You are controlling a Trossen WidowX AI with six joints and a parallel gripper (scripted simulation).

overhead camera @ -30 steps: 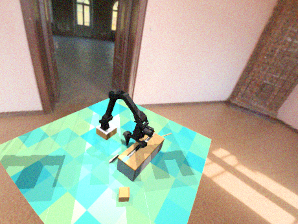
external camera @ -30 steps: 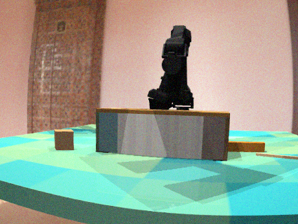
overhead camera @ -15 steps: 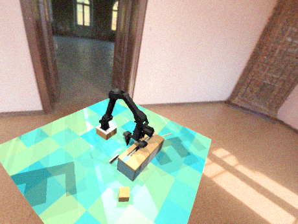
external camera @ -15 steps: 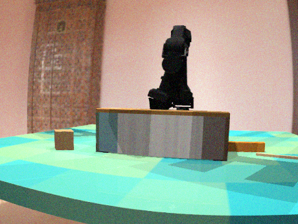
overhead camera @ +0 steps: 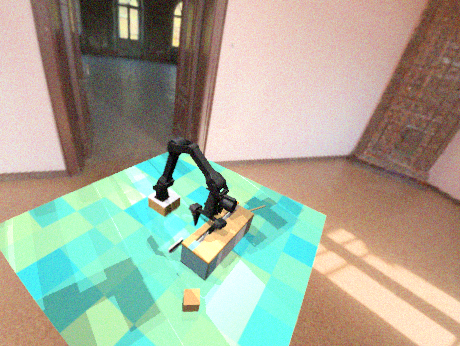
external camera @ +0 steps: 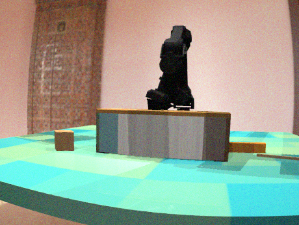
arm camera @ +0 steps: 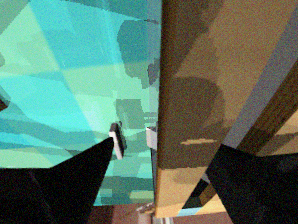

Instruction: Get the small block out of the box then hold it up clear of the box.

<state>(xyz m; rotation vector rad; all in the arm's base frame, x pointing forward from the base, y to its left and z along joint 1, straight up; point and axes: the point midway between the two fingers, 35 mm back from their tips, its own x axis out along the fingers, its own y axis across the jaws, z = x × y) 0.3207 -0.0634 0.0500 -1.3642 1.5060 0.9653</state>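
Now: gripper tip 50 mm short of the tan block and 30 mm to the left of it. The rest, counted from my gripper tip: box (50 mm to the left, 40 mm ahead, 30 mm below); brown cube (260 mm to the right, 140 mm ahead, 60 mm below); orange bar (270 mm to the left, 70 mm below).
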